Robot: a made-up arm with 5 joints.
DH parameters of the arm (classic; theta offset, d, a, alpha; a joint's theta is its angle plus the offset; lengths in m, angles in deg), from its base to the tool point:
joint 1: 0 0.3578 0 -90
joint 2: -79.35 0 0.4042 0
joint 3: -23.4 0 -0.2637 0
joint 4: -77.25 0 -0.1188 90
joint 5: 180 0.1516 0 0
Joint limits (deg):
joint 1: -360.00..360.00
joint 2: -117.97..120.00
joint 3: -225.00..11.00
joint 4: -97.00..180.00
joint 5: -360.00..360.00
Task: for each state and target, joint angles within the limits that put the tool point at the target. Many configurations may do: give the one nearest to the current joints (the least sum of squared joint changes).
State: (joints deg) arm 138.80 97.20 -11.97 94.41 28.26
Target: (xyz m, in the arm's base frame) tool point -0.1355 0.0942 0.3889
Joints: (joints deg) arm 145.19 113.13 7.44 122.10 28.26
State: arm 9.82 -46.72 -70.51 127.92 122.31
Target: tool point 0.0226 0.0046 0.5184
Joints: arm 11.50 -43.27 -36.47 124.53 122.31
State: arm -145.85 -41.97 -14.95 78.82 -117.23
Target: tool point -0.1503 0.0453 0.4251
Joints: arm -196.77 -28.25 -18.89 69.84 -117.23
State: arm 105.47 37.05 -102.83 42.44 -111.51
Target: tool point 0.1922 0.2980 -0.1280
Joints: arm 57.18 85.41 -77.14 50.47 -111.51
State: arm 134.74 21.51 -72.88 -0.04 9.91
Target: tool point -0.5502 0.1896 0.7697
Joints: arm 160.99 9.70 -79.24 -3.14 9.91
